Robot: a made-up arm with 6 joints. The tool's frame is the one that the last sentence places.
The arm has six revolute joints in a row. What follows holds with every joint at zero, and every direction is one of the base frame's.
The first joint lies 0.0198 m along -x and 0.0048 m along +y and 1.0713 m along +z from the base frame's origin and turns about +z.
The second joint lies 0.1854 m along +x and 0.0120 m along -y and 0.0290 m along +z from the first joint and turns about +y.
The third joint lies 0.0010 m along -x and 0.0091 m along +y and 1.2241 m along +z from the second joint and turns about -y.
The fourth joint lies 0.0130 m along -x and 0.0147 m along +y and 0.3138 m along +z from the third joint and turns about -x.
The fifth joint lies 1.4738 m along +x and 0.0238 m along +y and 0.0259 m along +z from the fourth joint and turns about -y.
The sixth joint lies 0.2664 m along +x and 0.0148 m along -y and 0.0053 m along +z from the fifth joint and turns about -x.
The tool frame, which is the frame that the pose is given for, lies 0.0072 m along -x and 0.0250 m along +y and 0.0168 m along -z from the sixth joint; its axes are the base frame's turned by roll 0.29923, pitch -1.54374 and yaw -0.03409 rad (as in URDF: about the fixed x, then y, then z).
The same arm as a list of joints. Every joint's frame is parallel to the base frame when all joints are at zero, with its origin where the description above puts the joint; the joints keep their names.
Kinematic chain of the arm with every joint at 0, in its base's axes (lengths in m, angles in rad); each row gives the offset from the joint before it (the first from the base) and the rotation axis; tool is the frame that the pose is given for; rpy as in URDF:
joint 1: xyz -0.0198 0.0048 1.0713 axis +z
joint 2: xyz 0.1854 -0.012 0.029 axis +y
joint 3: xyz -0.001 0.0091 1.2241 axis -y
joint 4: xyz -0.013 0.0147 0.3138 axis -x
joint 5: xyz 1.4738 0.0238 0.0259 axis -y
joint 6: xyz 0.2664 -0.0148 0.0053 axis -x
tool: xyz -0.0072 0.025 -0.0168 rpy 0.2992 -1.5437 -0.0341

